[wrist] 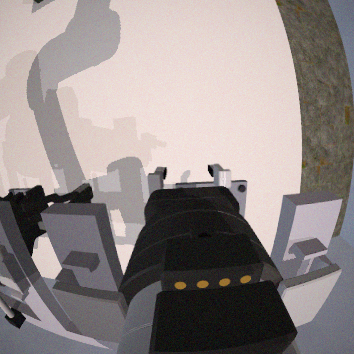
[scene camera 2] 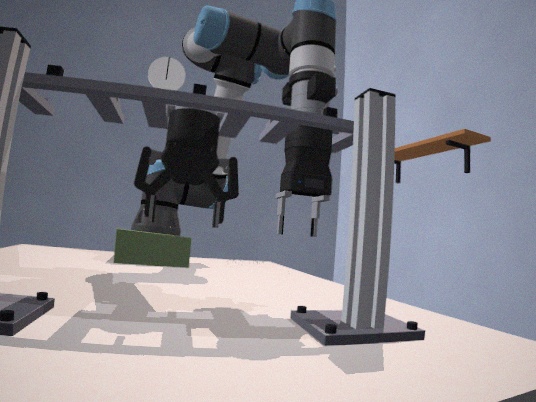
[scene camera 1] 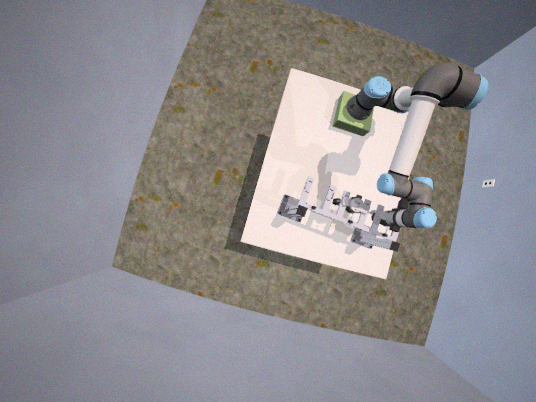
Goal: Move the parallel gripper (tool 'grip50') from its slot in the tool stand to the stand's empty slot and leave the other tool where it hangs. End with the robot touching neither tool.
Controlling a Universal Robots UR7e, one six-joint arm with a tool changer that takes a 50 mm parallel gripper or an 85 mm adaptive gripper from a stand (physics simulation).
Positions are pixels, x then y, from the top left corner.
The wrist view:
parallel gripper: 193,238
tool stand: 80,234
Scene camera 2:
adaptive gripper: 190,156
parallel gripper: 308,149
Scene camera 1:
tool stand: 292,208
